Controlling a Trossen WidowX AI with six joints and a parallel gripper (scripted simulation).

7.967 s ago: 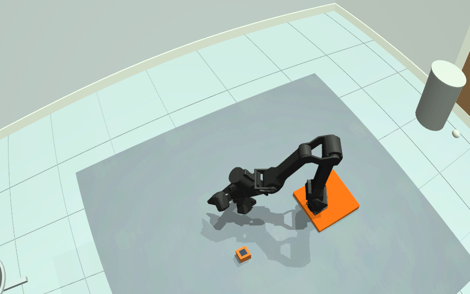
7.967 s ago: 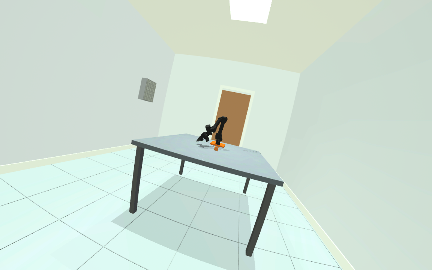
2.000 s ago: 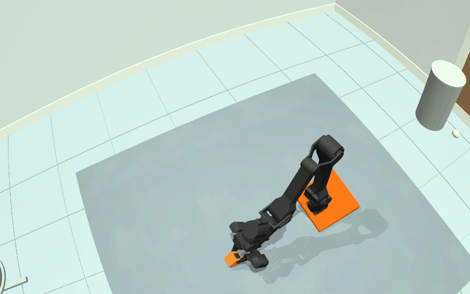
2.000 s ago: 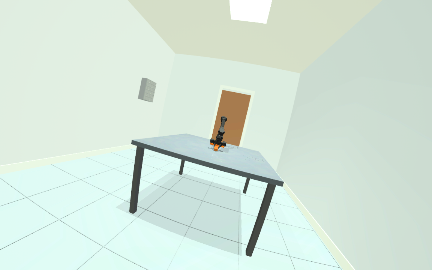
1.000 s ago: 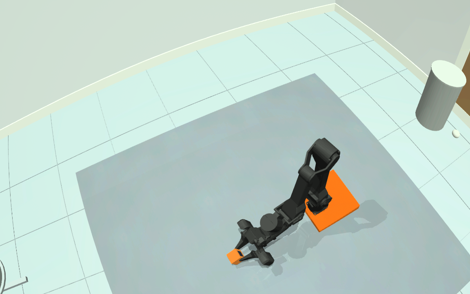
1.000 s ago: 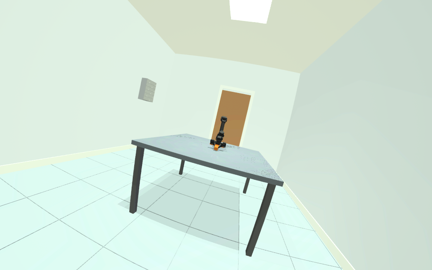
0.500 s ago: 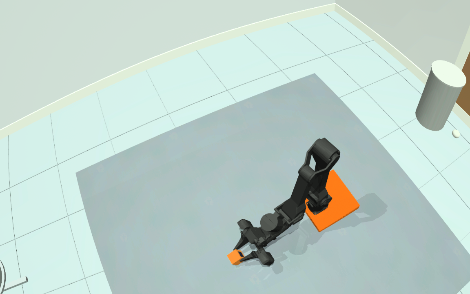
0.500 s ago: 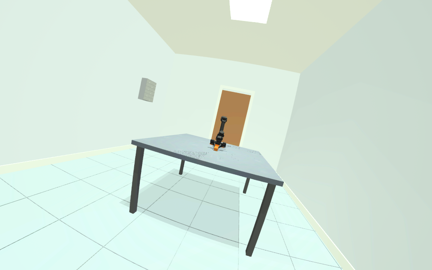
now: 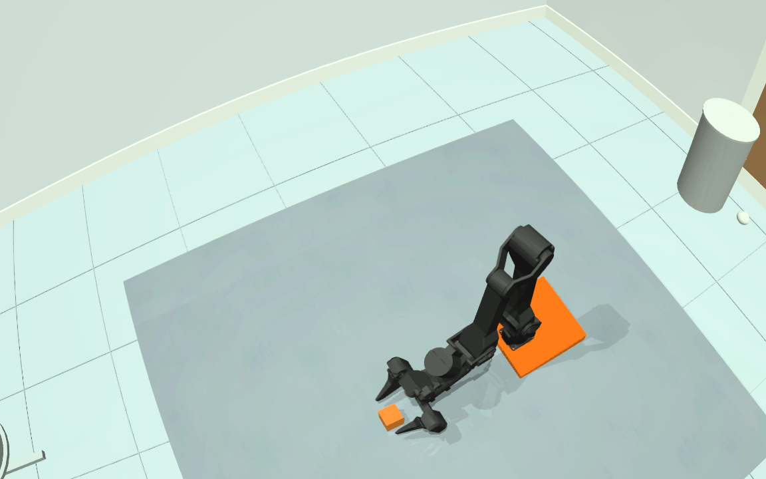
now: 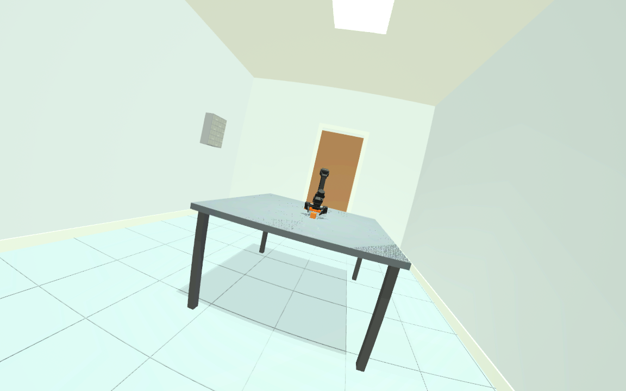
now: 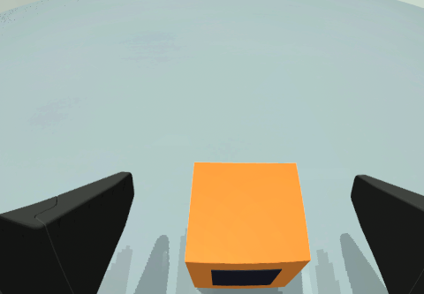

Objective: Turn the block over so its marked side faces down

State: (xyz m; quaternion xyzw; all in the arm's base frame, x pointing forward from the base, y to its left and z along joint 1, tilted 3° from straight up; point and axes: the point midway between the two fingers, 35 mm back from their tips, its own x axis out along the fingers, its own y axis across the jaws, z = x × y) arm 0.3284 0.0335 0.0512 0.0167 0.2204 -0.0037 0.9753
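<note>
Right now my gripper tip is 20 mm past the block and 20 mm above it.
</note>
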